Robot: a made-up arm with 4 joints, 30 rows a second.
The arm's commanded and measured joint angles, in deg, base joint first. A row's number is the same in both.
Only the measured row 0 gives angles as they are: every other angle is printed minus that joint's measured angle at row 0.
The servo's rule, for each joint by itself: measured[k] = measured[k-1] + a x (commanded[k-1-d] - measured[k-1]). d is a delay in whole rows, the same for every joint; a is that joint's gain. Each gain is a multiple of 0.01, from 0.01 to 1. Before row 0 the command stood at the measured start. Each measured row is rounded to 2 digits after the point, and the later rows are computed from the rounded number. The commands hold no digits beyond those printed.
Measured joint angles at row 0:
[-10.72, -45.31, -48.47, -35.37]
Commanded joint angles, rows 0 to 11:
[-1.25, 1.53, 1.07, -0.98]
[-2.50, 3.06, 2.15, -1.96]
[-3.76, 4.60, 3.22, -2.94]
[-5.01, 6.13, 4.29, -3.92]
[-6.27, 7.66, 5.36, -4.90]
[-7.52, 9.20, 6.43, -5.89]
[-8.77, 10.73, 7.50, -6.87]
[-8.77, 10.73, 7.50, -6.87]
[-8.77, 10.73, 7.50, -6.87]
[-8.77, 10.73, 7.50, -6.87]
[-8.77, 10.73, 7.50, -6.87]
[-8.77, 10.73, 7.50, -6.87]
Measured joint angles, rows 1 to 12:
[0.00, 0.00, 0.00, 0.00]
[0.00, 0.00, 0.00, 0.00]
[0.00, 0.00, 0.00, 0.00]
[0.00, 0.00, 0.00, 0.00]
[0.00, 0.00, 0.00, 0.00]
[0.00, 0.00, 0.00, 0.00]
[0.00, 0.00, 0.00, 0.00]
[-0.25, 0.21, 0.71, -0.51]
[-0.70, 0.61, 1.66, -1.26]
[-1.31, 1.17, 2.69, -2.13]
[-2.05, 1.86, 3.75, -3.06]
[-2.89, 2.67, 4.81, -4.02]
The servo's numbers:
d 7
a 0.20 0.14 0.66 0.52

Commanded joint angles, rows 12 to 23:
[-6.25, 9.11, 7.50, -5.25]
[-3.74, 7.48, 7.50, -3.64]
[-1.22, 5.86, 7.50, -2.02]
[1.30, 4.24, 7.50, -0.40]
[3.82, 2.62, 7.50, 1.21]
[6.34, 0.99, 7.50, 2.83]
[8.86, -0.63, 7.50, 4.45]
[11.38, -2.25, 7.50, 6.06]
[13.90, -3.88, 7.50, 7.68]
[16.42, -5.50, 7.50, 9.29]
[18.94, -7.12, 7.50, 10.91]
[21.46, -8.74, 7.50, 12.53]
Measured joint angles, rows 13 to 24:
[-3.82, 3.58, 5.88, -4.99]
[-4.81, 4.58, 6.95, -5.97]
[-5.60, 5.44, 7.31, -6.44]
[-6.23, 6.18, 7.44, -6.66]
[-6.74, 6.82, 7.48, -6.77]
[-7.15, 7.37, 7.49, -6.82]
[-7.47, 7.84, 7.50, -6.85]
[-7.23, 8.02, 7.50, -6.02]
[-6.53, 7.94, 7.50, -4.78]
[-5.47, 7.65, 7.50, -3.34]
[-4.12, 7.17, 7.50, -1.81]
[-2.53, 6.53, 7.50, -0.24]

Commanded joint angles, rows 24 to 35:
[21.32, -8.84, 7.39, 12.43]
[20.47, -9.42, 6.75, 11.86]
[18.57, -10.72, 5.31, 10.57]
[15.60, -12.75, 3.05, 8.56]
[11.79, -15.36, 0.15, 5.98]
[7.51, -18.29, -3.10, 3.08]
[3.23, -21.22, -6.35, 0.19]
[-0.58, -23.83, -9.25, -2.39]
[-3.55, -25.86, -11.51, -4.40]
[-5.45, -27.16, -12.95, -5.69]
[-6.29, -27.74, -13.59, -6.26]
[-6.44, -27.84, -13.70, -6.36]
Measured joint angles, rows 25 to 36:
[-0.76, 5.75, 7.50, 1.36]
[1.16, 4.86, 7.50, 2.97]
[3.20, 3.86, 7.50, 4.58]
[5.34, 2.78, 7.50, 6.19]
[7.56, 1.62, 7.50, 7.80]
[9.84, 0.40, 7.50, 9.42]
[12.16, -0.88, 7.50, 11.04]
[13.99, -1.99, 7.43, 11.76]
[15.29, -3.03, 6.98, 11.81]
[15.95, -4.11, 5.88, 11.17]
[15.88, -5.32, 4.01, 9.81]
[15.06, -6.73, 1.46, 7.82]

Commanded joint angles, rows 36 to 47:
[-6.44, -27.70, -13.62, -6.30]
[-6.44, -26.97, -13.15, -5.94]
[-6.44, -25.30, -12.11, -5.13]
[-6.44, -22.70, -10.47, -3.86]
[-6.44, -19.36, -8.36, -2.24]
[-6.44, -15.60, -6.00, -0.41]
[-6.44, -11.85, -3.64, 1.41]
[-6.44, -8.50, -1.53, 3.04]
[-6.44, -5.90, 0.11, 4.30]
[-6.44, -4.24, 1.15, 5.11]
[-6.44, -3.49, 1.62, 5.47]
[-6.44, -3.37, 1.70, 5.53]
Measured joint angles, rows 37 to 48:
[13.55, -8.35, -1.55, 5.36]
[11.49, -10.15, -4.72, 2.67]
[9.08, -12.07, -7.71, 0.04]
[6.55, -14.00, -10.22, -2.27]
[4.15, -15.84, -12.02, -4.05]
[2.06, -17.51, -13.06, -5.20]
[0.36, -18.96, -13.48, -5.80]
[-1.00, -20.18, -13.57, -6.06]
[-2.09, -21.13, -13.29, -6.00]
[-2.96, -21.71, -12.51, -5.55]
[-3.66, -21.85, -11.16, -4.67]
[-4.22, -21.50, -9.31, -3.41]

